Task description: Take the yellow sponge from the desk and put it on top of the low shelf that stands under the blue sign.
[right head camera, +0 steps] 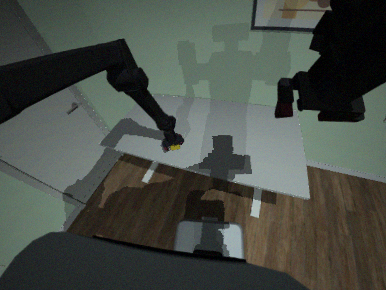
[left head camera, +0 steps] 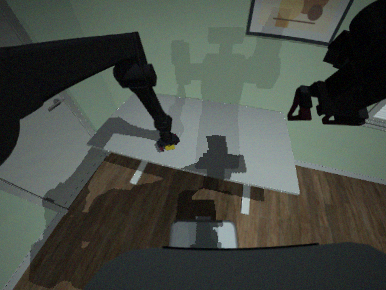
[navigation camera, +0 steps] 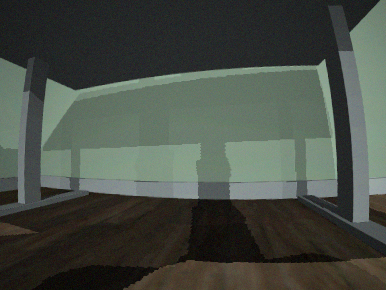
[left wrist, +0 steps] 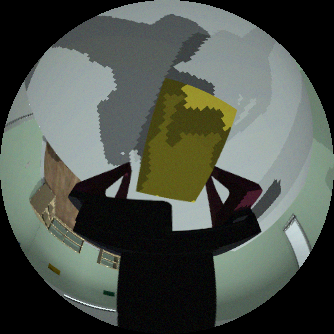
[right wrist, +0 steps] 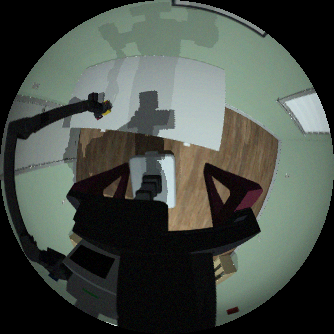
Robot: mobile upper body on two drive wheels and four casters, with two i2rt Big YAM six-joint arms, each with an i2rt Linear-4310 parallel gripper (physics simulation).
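Frame: origin at the left arm's base, x left, y back, z up, level; metres.
Where they show: left gripper, fingertip midpoint: (right head camera: 175,147) (left head camera: 169,147) (left wrist: 166,166) (right wrist: 106,111); right gripper, fingertip midpoint: (right head camera: 297,116) (left head camera: 305,119) (right wrist: 166,166).
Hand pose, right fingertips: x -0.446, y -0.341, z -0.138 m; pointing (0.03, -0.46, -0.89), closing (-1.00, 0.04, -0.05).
Observation:
After its pixels a point has its place.
The yellow sponge (left head camera: 170,147) {z -0.666, x 0.006, y -0.671 m} (right head camera: 175,147) {z -0.666, x 0.007, y -0.671 m} (left wrist: 185,150) {z -0.645, x 0.022, y -0.719 m} (right wrist: 107,109) {z -0.652, x -0.014, y -0.684 m} is on the white desk (left head camera: 260,145) {z -0.690, x -0.619, y -0.712 m} (right head camera: 270,150) {z -0.689, x -0.620, y -0.671 m} (left wrist: 70,100) {z -0.690, x 0.190, y -0.699 m} (right wrist: 200,100) {z -0.690, x -0.664, y -0.704 m}, near its front edge toward the picture's left. My left gripper (left head camera: 167,143) {z -0.682, x 0.016, y -0.684 m} (right head camera: 173,143) {z -0.682, x 0.016, y -0.684 m} (left wrist: 166,166) {z -0.682, x 0.016, y -0.684 m} is open, low at the sponge. In the left wrist view the sponge's near end lies between the spread fingers, turned slightly, with white desk showing on both sides. My right gripper (left head camera: 310,120) {z -0.138, x -0.446, y -0.341 m} (right wrist: 166,166) {z -0.138, x -0.446, y -0.341 m} is open and empty, raised at the picture's right. The blue sign does not show clearly in any view.
The left wrist view shows wooden shelf units (left wrist: 51,220) {z -1.171, x 1.798, y 2.792 m} (left wrist: 117,254), a yellow sign (left wrist: 54,269) and a green sign (left wrist: 108,293) {z 0.361, x -0.522, y 3.701 m} far off. The right wrist view shows a red sign (right wrist: 233,310). Desk legs (navigation camera: 31,145) {z -1.130, x 0.462, y -1.042 m} (navigation camera: 354,140) {z -1.154, x -0.699, y -0.724 m} stand ahead. A green wall is behind the desk.

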